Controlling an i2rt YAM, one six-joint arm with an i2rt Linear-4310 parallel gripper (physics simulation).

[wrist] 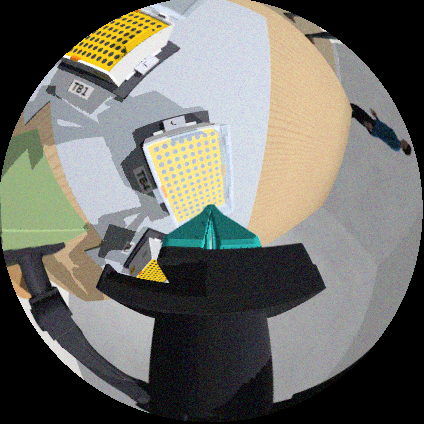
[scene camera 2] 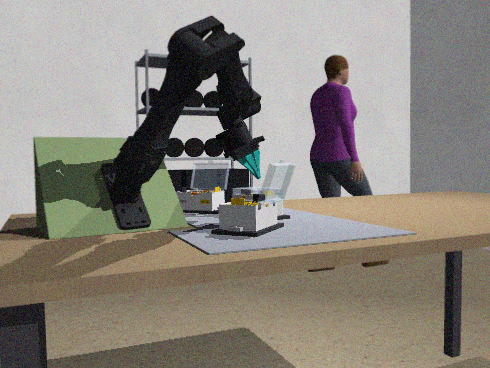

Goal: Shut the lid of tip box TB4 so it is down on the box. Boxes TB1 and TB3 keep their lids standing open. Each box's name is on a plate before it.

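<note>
Tip box TB4 (wrist: 187, 172) (scene camera 2: 281, 209) stands in the middle, behind its name plate (wrist: 143, 179). Its clear lid (scene camera 2: 250, 191) lies about flat over the box; the rack looks pale through it. Whether it is fully down I cannot tell. TB1 (wrist: 120, 45) (scene camera 2: 200, 201) stands at the back left in the scene view, its lid (scene camera 2: 210, 176) upright. The front box (scene camera 2: 247, 217) (wrist: 154, 270), its plate unreadable, seems to be TB3; its lid (scene camera 2: 280, 179) stands up. My gripper (scene camera 2: 259, 177) (wrist: 210, 209) is shut and empty, fingertips a little above TB4's lid.
The boxes stand on a grey-blue mat (scene camera 2: 325, 232) (wrist: 235, 75) on the wooden table (scene camera 2: 440, 215) (wrist: 305, 150). A green panel (scene camera 2: 80, 190) (wrist: 35, 200) stands by the arm's base. A shelf rack (scene camera 2: 250, 90) and a person (scene camera 2: 332, 120) are behind the table.
</note>
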